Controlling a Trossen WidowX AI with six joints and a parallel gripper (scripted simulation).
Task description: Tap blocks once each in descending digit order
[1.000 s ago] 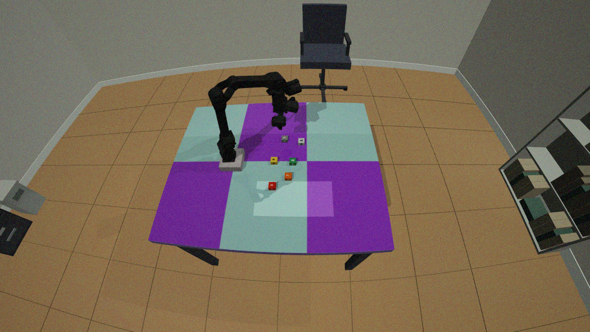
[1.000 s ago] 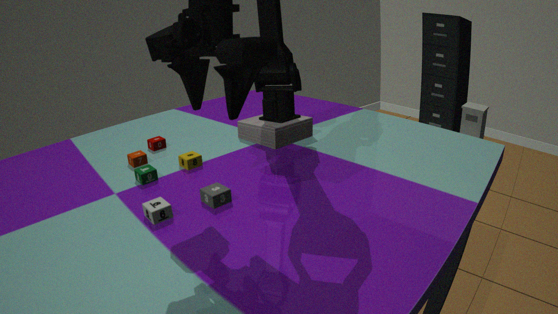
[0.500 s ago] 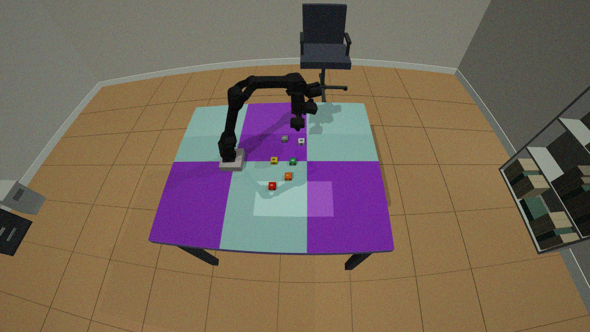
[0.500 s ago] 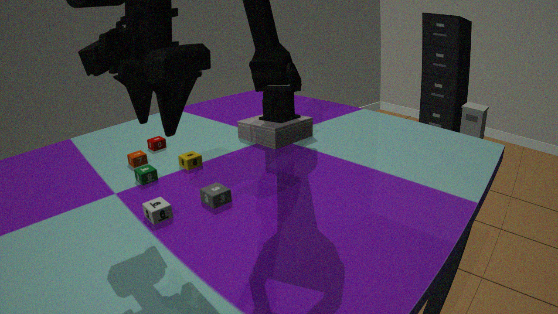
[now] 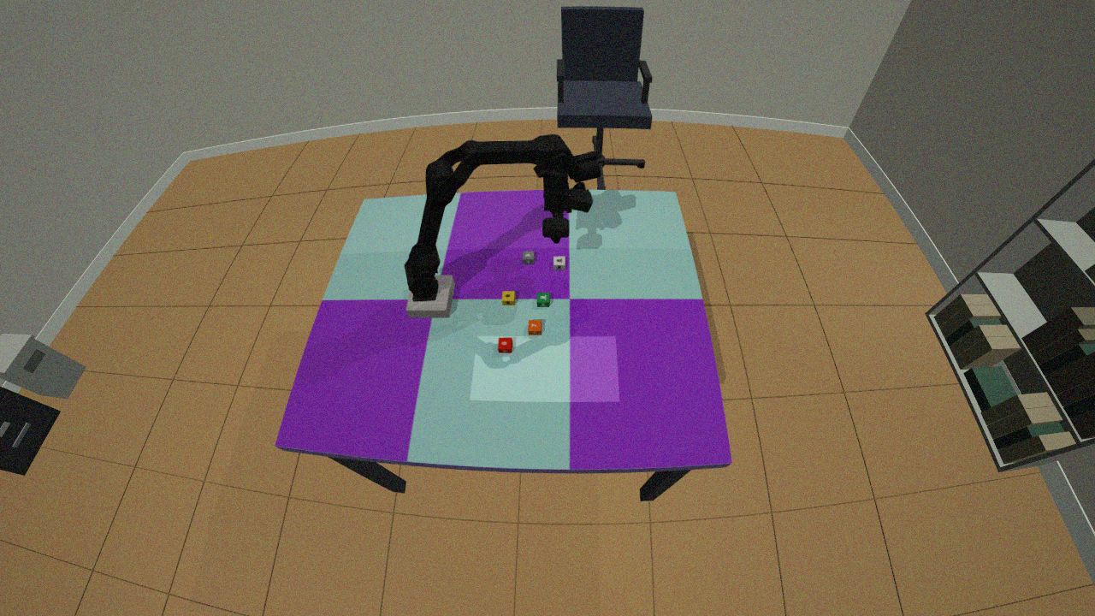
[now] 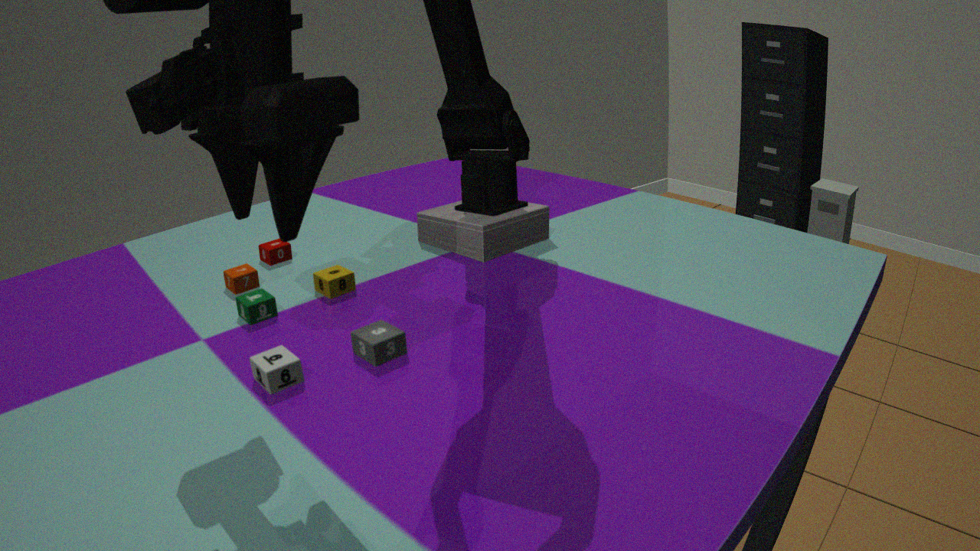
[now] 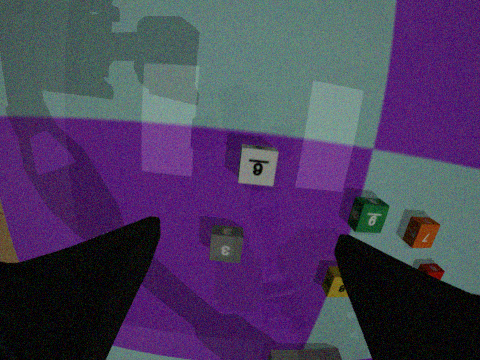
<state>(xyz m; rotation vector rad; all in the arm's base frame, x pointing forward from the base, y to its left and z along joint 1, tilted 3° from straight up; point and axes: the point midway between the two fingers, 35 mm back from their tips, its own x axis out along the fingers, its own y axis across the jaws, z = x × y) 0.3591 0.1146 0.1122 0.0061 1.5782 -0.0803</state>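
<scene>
Now: the green block 130 mm to the right of my gripper tip, 110 mm below it and 40 mm behind it. Also, from my gripper tip: white block (110 mm below, 10 mm to the right); then yellow 8 block (130 mm behind, 120 mm to the right, 110 mm below); then grey block (110 mm below, 80 mm behind, 10 mm to the left).
</scene>
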